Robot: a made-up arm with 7 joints. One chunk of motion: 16 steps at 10 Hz.
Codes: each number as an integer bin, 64 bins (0 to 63) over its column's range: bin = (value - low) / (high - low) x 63, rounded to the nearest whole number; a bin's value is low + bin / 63 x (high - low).
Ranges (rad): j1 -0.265..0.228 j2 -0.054..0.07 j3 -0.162..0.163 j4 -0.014..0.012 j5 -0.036..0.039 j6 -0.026..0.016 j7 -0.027..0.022
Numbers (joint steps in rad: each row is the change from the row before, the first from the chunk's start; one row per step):
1: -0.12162 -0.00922 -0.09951 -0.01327 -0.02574 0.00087 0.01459
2: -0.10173 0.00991 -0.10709 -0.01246 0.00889 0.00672 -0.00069
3: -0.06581 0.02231 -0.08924 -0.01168 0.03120 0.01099 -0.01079
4: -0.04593 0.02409 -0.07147 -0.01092 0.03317 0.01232 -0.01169
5: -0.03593 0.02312 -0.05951 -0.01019 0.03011 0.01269 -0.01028
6: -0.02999 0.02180 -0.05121 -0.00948 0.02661 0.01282 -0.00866
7: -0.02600 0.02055 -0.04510 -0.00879 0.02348 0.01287 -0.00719
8: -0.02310 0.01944 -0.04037 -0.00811 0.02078 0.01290 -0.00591
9: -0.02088 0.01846 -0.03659 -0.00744 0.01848 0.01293 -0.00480
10: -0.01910 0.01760 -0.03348 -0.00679 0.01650 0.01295 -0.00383
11: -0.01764 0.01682 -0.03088 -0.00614 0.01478 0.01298 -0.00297
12: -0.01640 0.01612 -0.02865 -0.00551 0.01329 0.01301 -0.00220
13: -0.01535 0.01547 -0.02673 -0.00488 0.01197 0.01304 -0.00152
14: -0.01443 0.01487 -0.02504 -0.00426 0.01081 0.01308 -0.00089
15: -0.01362 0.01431 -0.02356 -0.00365 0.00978 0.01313 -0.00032
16: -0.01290 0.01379 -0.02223 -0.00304 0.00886 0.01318 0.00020
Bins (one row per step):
1: 18 23 12 2 9 40 53
2: 21 32 11 4 38 49 34
3: 25 39 14 6 56 55 21
4: 28 40 18 7 58 57 20
5: 29 39 20 9 56 58 21
6: 30 39 21 11 53 58 24
7: 31 38 23 13 50 58 25
8: 31 37 24 14 48 58 27
9: 31 37 24 16 46 58 29
10: 31 36 25 17 44 58 30
11: 32 36 25 19 43 58 31
12: 32 36 26 21 41 59 32
13: 32 35 26 22 40 59 33
14: 32 35 27 24 39 59 34
15: 32 35 27 25 38 59 34
16: 32 34 27 27 38 59 35

